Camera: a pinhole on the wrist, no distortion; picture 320 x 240 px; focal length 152.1 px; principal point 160.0 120.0 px. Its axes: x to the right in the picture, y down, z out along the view. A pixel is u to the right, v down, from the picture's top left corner.
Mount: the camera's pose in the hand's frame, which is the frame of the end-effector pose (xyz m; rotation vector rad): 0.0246 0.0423 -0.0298 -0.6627 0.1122 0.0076
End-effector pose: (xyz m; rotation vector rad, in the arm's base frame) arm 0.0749 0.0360 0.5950 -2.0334 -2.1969 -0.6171
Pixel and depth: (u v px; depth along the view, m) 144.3 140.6 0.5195
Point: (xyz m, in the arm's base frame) 0.5494 0.1878 0.3891
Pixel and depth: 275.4 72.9 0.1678
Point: 0.1784 0.2408 0.5649
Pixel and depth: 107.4 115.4 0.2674
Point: 0.3167 0.0730 0.4515
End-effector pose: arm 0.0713 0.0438 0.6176 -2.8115 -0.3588 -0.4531
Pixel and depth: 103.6 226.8 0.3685
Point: 0.1588 -0.3832 0.3778
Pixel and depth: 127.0 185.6 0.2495
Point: 0.1716 -0.1892 0.4555
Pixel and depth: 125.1 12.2 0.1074
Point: 0.1262 0.0322 0.5167
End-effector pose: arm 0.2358 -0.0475 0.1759 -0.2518 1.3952 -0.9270
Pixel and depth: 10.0 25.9 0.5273
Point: 0.9077 0.0919 0.5395
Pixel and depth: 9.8 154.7 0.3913
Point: 0.6540 0.3112 0.2289
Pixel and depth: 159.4 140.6 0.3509
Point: 0.5461 0.0252 -0.0124
